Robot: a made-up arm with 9 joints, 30 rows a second.
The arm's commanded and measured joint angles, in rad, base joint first. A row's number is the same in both.
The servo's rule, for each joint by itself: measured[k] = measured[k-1] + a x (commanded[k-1-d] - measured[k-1]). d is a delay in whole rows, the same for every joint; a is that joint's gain. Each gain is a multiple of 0.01, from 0.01 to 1. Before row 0 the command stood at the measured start. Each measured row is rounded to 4 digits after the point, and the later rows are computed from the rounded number. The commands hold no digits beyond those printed.
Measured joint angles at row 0:
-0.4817 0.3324 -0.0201 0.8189 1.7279 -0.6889 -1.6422 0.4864 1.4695
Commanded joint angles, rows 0 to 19:
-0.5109 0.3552 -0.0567 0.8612 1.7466 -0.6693 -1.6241 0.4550 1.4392
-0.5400 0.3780 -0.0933 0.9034 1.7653 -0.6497 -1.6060 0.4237 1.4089
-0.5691 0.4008 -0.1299 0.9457 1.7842 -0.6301 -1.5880 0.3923 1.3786
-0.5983 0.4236 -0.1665 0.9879 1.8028 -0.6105 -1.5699 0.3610 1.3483
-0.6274 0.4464 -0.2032 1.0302 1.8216 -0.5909 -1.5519 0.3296 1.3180
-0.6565 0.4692 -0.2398 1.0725 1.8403 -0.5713 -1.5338 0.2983 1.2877
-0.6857 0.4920 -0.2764 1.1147 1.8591 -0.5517 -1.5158 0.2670 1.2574
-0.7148 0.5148 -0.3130 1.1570 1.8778 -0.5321 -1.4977 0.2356 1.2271
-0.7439 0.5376 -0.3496 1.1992 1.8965 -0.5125 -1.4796 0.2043 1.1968
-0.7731 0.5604 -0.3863 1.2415 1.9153 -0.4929 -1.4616 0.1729 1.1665
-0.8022 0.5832 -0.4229 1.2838 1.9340 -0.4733 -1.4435 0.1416 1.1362
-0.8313 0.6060 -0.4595 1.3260 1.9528 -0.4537 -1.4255 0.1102 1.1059
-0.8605 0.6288 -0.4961 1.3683 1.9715 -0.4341 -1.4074 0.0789 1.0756
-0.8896 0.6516 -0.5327 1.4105 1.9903 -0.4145 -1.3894 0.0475 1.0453
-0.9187 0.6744 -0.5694 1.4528 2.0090 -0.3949 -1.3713 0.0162 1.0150
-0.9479 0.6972 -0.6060 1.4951 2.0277 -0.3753 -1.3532 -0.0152 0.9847
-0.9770 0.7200 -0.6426 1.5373 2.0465 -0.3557 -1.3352 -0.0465 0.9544
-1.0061 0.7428 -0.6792 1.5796 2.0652 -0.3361 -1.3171 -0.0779 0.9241
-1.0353 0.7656 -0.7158 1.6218 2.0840 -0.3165 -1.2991 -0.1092 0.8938
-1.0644 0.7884 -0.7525 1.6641 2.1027 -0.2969 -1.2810 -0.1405 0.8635
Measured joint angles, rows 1 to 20:
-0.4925 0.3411 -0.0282 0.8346 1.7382 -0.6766 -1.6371 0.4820 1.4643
-0.5101 0.3551 -0.0425 0.8601 1.7531 -0.6597 -1.6284 0.4738 1.4549
-0.5319 0.3725 -0.0617 0.8918 1.7702 -0.6411 -1.6171 0.4624 1.4419
-0.5565 0.3919 -0.0848 0.9274 1.7881 -0.6218 -1.6039 0.4482 1.4260
-0.5827 0.4126 -0.1108 0.9654 1.8065 -0.6023 -1.5893 0.4316 1.4076
-0.6100 0.4341 -0.1392 1.0050 1.8251 -0.5828 -1.5738 0.4129 1.3872
-0.6380 0.4561 -0.1694 1.0456 1.8438 -0.5632 -1.5576 0.3925 1.3651
-0.6664 0.4784 -0.2010 1.0868 1.8625 -0.5436 -1.5408 0.3705 1.3416
-0.6951 0.5009 -0.2337 1.1284 1.8812 -0.5240 -1.5237 0.3472 1.3170
-0.7240 0.5235 -0.2673 1.1702 1.9000 -0.5044 -1.5063 0.3228 1.2914
-0.7529 0.5462 -0.3015 1.2122 1.9187 -0.4848 -1.4887 0.2974 1.2650
-0.7819 0.5689 -0.3363 1.2543 1.9375 -0.4652 -1.4710 0.2712 1.2380
-0.8110 0.5917 -0.3715 1.2965 1.9562 -0.4456 -1.4532 0.2443 1.2104
-0.8401 0.6145 -0.4070 1.3387 1.9750 -0.4260 -1.4353 0.2167 1.1823
-0.8692 0.6373 -0.4427 1.3809 1.9937 -0.4064 -1.4174 0.1886 1.1539
-0.8983 0.6601 -0.4786 1.4232 2.0124 -0.3868 -1.3994 0.1601 1.1251
-0.9274 0.6829 -0.5147 1.4654 2.0312 -0.3672 -1.3814 0.1312 1.0961
-0.9565 0.7057 -0.5509 1.5077 2.0499 -0.3476 -1.3634 0.1019 1.0669
-0.9857 0.7285 -0.5872 1.5499 2.0687 -0.3280 -1.3454 0.0723 1.0375
-1.0148 0.7513 -0.6236 1.5922 2.0874 -0.3084 -1.3274 0.0425 1.0079
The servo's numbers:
d 0
a 0.37 0.38 0.22 0.37 0.55 0.63 0.28 0.14 0.17

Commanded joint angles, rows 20 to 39:
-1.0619 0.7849 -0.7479 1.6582 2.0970 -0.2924 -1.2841 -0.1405 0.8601
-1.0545 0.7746 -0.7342 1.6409 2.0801 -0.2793 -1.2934 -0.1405 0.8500
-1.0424 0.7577 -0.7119 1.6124 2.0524 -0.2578 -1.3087 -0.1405 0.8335
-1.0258 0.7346 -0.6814 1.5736 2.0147 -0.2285 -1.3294 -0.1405 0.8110
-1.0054 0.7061 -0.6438 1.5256 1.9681 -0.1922 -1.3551 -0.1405 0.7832
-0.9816 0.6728 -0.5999 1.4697 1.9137 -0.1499 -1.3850 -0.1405 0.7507
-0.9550 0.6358 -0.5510 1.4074 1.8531 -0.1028 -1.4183 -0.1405 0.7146
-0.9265 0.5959 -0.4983 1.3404 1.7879 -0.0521 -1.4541 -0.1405 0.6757
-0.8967 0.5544 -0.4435 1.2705 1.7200 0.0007 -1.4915 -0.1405 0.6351
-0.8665 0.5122 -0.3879 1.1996 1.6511 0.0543 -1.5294 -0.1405 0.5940
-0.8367 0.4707 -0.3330 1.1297 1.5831 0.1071 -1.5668 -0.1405 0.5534
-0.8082 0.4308 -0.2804 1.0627 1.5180 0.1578 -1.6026 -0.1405 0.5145
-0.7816 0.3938 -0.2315 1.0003 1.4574 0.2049 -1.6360 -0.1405 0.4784
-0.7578 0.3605 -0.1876 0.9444 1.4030 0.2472 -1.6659 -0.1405 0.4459
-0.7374 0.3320 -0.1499 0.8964 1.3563 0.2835 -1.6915 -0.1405 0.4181
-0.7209 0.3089 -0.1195 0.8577 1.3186 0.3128 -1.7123 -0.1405 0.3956
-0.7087 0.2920 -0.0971 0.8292 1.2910 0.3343 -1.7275 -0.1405 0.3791
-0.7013 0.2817 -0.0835 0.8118 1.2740 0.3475 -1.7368 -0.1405 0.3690
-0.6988 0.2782 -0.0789 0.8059 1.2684 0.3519 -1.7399 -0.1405 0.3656
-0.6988 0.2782 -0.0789 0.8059 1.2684 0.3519 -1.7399 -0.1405 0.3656
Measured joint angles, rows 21 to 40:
-1.0322 0.7641 -0.6509 1.6166 2.0927 -0.2983 -1.3153 0.0169 0.9828
-1.0405 0.7681 -0.6692 1.6256 2.0858 -0.2863 -1.3092 -0.0051 0.9602
-1.0412 0.7641 -0.6786 1.6207 2.0674 -0.2683 -1.3091 -0.0241 0.9387
-1.0355 0.7529 -0.6792 1.6033 2.0384 -0.2432 -1.3148 -0.0404 0.9170
-1.0244 0.7351 -0.6714 1.5746 1.9997 -0.2111 -1.3261 -0.0544 0.8943
-1.0086 0.7114 -0.6557 1.5358 1.9524 -0.1725 -1.3426 -0.0665 0.8699
-0.9888 0.6827 -0.6327 1.4883 1.8978 -0.1286 -1.3638 -0.0769 0.8435
-0.9657 0.6497 -0.6031 1.4336 1.8374 -0.0804 -1.3891 -0.0858 0.8150
-0.9402 0.6135 -0.5680 1.3733 1.7728 -0.0293 -1.4178 -0.0935 0.7844
-0.9129 0.5750 -0.5284 1.3090 1.7059 0.0234 -1.4490 -0.1001 0.7520
-0.8847 0.5354 -0.4854 1.2427 1.6384 0.0761 -1.4820 -0.1058 0.7182
-0.8564 0.4957 -0.4403 1.1761 1.5722 0.1276 -1.5158 -0.1107 0.6836
-0.8287 0.4570 -0.3944 1.1111 1.5091 0.1763 -1.5495 -0.1149 0.6487
-0.8025 0.4203 -0.3489 1.0494 1.4507 0.2210 -1.5821 -0.1185 0.6142
-0.7784 0.3867 -0.3051 0.9928 1.3988 0.2604 -1.6127 -0.1216 0.5809
-0.7571 0.3571 -0.2643 0.9428 1.3547 0.2934 -1.6406 -0.1242 0.5494
-0.7392 0.3324 -0.2275 0.9008 1.3197 0.3192 -1.6649 -0.1265 0.5204
-0.7252 0.3131 -0.1958 0.8679 1.2946 0.3370 -1.6850 -0.1285 0.4947
-0.7154 0.2998 -0.1701 0.8450 1.2802 0.3464 -1.7004 -0.1302 0.4728
-0.7093 0.2916 -0.1500 0.8305 1.2737 0.3499 -1.7115 -0.1316 0.4546

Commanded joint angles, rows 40 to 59:
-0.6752 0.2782 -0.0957 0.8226 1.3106 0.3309 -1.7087 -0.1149 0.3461
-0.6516 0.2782 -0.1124 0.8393 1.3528 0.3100 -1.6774 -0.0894 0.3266
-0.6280 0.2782 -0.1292 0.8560 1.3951 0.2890 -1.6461 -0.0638 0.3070
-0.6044 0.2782 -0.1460 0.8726 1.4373 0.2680 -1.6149 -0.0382 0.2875
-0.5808 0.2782 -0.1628 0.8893 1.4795 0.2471 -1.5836 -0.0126 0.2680
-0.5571 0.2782 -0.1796 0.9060 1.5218 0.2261 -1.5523 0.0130 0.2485
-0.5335 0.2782 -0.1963 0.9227 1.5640 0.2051 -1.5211 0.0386 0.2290
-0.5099 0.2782 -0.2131 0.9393 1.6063 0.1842 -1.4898 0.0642 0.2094
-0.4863 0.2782 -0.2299 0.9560 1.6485 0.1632 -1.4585 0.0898 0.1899
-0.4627 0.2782 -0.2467 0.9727 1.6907 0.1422 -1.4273 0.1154 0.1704
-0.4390 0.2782 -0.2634 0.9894 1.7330 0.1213 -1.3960 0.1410 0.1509
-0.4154 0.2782 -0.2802 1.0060 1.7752 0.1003 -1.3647 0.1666 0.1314
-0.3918 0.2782 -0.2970 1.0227 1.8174 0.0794 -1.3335 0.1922 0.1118
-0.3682 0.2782 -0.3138 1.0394 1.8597 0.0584 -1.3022 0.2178 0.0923
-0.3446 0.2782 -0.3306 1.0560 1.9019 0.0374 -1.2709 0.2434 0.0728
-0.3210 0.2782 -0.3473 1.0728 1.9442 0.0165 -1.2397 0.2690 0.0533
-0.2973 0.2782 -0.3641 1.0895 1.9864 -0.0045 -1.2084 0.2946 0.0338
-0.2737 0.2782 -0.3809 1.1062 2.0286 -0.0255 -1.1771 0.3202 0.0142
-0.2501 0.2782 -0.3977 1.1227 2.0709 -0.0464 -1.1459 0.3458 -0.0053
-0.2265 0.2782 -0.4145 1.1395 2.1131 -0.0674 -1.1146 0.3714 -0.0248
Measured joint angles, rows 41 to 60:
-0.6967 0.2865 -0.1381 0.8276 1.2940 0.3379 -1.7107 -0.1293 0.4362
-0.6800 0.2833 -0.1324 0.8319 1.3263 0.3203 -1.7014 -0.1237 0.4176
-0.6608 0.2814 -0.1317 0.8408 1.3641 0.3006 -1.6859 -0.1153 0.3988
-0.6399 0.2802 -0.1348 0.8526 1.4044 0.2801 -1.6660 -0.1045 0.3799
-0.6180 0.2794 -0.1410 0.8662 1.4457 0.2593 -1.6429 -0.0916 0.3609
-0.5955 0.2789 -0.1495 0.8809 1.4876 0.2384 -1.6175 -0.0770 0.3418
-0.5726 0.2786 -0.1598 0.8964 1.5296 0.2174 -1.5905 -0.0608 0.3226
-0.5494 0.2784 -0.1715 0.9123 1.5718 0.1965 -1.5623 -0.0433 0.3034
-0.5261 0.2783 -0.1843 0.9285 1.6140 0.1755 -1.5332 -0.0247 0.2841
-0.5026 0.2783 -0.1980 0.9449 1.6562 0.1545 -1.5035 -0.0051 0.2648
-0.4791 0.2783 -0.2124 0.9614 1.6984 0.1336 -1.4734 0.0154 0.2454
-0.4555 0.2783 -0.2273 0.9779 1.7406 0.1126 -1.4430 0.0366 0.2260
-0.4319 0.2783 -0.2426 0.9945 1.7828 0.0917 -1.4123 0.0584 0.2066
-0.4083 0.2783 -0.2583 1.0111 1.8251 0.0707 -1.3815 0.0807 0.1872
-0.3847 0.2783 -0.2742 1.0277 1.8673 0.0497 -1.3505 0.1035 0.1678
-0.3611 0.2783 -0.2903 1.0444 1.9096 0.0288 -1.3195 0.1267 0.1483
-0.3375 0.2783 -0.3065 1.0611 1.9518 0.0078 -1.2884 0.1502 0.1288
-0.3139 0.2783 -0.3229 1.0778 1.9940 -0.0132 -1.2572 0.1740 0.1093
-0.2903 0.2783 -0.3394 1.0944 2.0363 -0.0341 -1.2260 0.1981 0.0898
-0.2667 0.2783 -0.3559 1.1111 2.0785 -0.0551 -1.1948 0.2224 0.0703

